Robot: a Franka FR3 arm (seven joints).
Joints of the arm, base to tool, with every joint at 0 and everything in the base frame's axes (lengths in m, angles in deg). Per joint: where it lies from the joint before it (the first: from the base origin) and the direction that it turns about. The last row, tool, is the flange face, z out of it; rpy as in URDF.
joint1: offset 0 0 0.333 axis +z
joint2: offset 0 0 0 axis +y
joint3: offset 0 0 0.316 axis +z
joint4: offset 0.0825 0 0 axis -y
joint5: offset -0.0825 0 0.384 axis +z
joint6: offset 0 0 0 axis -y
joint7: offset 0.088 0 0 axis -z
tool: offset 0 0 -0.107 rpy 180 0 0
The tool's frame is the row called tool.
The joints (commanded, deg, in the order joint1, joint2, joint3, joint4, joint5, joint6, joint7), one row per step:
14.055 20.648 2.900 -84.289 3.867 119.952 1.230
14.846 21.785 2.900 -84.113 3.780 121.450 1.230
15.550 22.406 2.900 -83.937 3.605 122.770 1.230
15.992 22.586 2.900 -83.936 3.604 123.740 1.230
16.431 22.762 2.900 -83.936 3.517 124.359 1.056
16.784 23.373 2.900 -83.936 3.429 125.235 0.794
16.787 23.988 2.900 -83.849 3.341 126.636 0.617
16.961 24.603 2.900 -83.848 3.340 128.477 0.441
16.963 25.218 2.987 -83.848 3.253 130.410 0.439
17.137 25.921 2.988 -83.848 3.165 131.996 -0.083
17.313 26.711 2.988 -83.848 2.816 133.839 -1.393
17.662 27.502 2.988 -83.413 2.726 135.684 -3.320
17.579 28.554 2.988 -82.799 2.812 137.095 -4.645
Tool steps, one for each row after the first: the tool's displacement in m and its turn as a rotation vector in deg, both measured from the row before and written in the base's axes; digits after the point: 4 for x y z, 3 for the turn. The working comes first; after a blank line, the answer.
Tool pose at each row, in the base's axes (x y z in m, rotation vector in deg; the steps are taken from these numbers as rounded here):
0.6640 0.2004 0.5002 -170.543 -20.811 -21.298
0.6667 0.2107 0.4909 -170.197 -21.848 -22.023
0.6678 0.2196 0.4875 -169.814 -22.851 -23.281
0.6679 0.2252 0.4872 -169.397 -23.390 -24.383
0.6674 0.2305 0.4863 -169.143 -24.285 -25.027
0.6687 0.2353 0.4805 -168.969 -25.153 -25.429
0.6721 0.2361 0.4765 -168.693 -25.324 -26.743
0.6751 0.2391 0.4727 -168.153 -25.621 -28.513
0.6786 0.2408 0.4691 -167.633 -25.568 -30.416
0.6812 0.2436 0.4636 -167.233 -26.480 -31.759
0.6843 0.2466 0.4575 -166.858 -28.771 -33.546
0.6872 0.2518 0.4553 -165.955 -31.954 -35.920
0.6924 0.2521 0.4504 -165.390 -33.499 -37.468

0.0027 0.0103 -0.0093 0.103 -0.526 0.687
0.0011 0.0089 -0.0034 0.114 -0.880 0.643
0.0001 0.0056 -0.0003 0.240 -0.751 0.365
-0.0005 0.0053 -0.0009 0.016 -0.474 0.580
0.0013 0.0048 -0.0058 -0.050 -0.315 0.559
0.0034 0.0008 -0.0040 0.165 -0.877 0.088
0.0030 0.0030 -0.0038 0.351 -1.184 0.199
0.0035 0.0017 -0.0036 0.392 -1.256 -0.036
0.0026 0.0028 -0.0055 0.051 -0.952 0.568
0.0031 0.0030 -0.0061 -0.398 -1.345 1.368
0.0029 0.0052 -0.0022 -0.263 -1.794 2.000
0.0052 0.0003 -0.0049 -0.073 -1.138 0.969

